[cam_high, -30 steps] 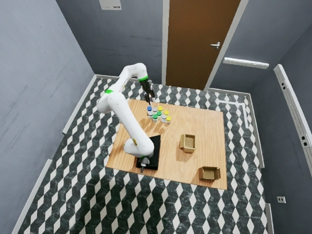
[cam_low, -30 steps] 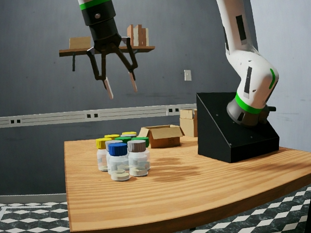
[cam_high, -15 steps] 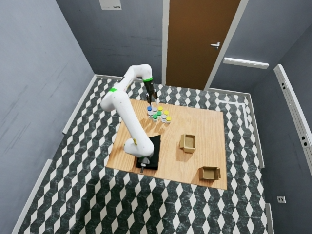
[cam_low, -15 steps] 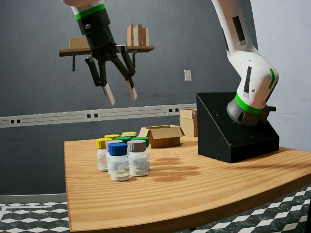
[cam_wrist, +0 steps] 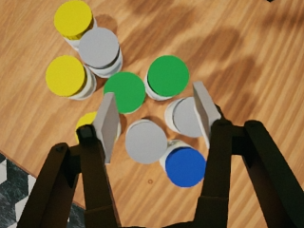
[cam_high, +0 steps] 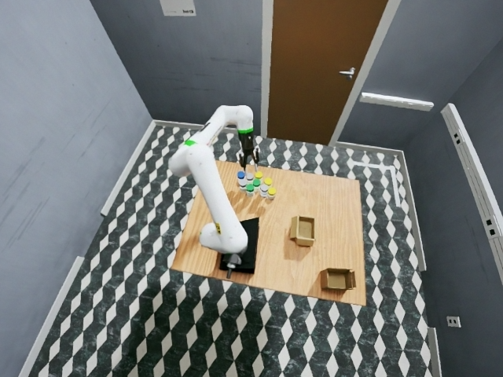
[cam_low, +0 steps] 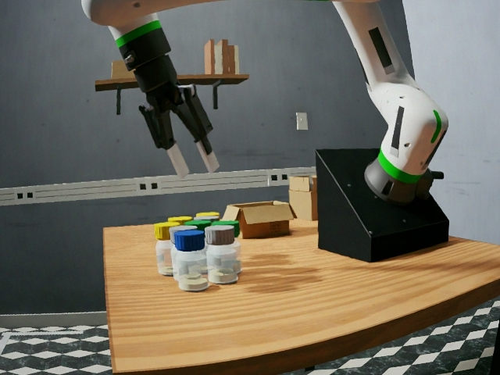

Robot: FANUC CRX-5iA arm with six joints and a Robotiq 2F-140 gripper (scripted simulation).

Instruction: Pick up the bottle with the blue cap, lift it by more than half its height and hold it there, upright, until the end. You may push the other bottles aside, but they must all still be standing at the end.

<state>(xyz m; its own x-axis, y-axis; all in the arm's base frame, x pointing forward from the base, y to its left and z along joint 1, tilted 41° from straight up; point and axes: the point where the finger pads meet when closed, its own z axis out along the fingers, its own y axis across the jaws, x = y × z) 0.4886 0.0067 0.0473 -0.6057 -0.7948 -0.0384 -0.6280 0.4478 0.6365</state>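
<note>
The yellow-capped bottle lies 180 mm below my hand, 60 mm ahead of it and 40 mm to the right of it. Round my hand: green-capped bottle 180 mm below, 60 mm behind.
</note>
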